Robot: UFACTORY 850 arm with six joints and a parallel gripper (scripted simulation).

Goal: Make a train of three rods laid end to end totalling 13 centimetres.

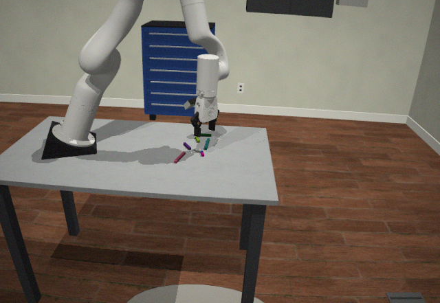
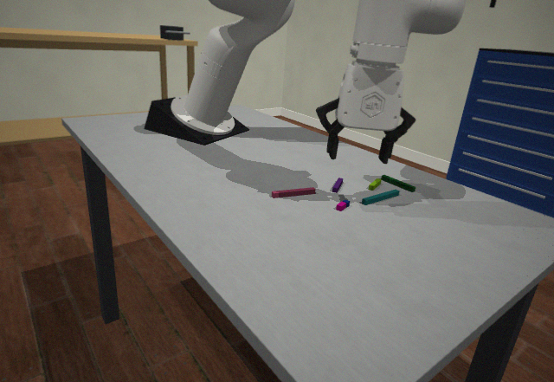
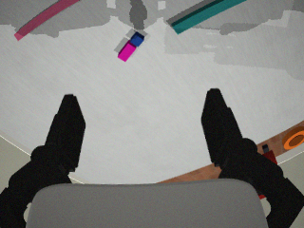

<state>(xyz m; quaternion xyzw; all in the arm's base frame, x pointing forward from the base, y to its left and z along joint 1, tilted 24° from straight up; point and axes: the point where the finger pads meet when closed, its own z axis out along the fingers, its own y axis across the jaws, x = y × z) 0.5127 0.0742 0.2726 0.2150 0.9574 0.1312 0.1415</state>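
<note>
My hand is 100 mm above the turquoise rod, 80 mm to the right of it and 10 mm past it. Also, from my hand: purple rod (100 mm below, 90 mm behind, 30 mm to the left); then magenta rod (100 mm below, 20 mm to the right); then blue rod (100 mm below, 10 mm behind).
</note>
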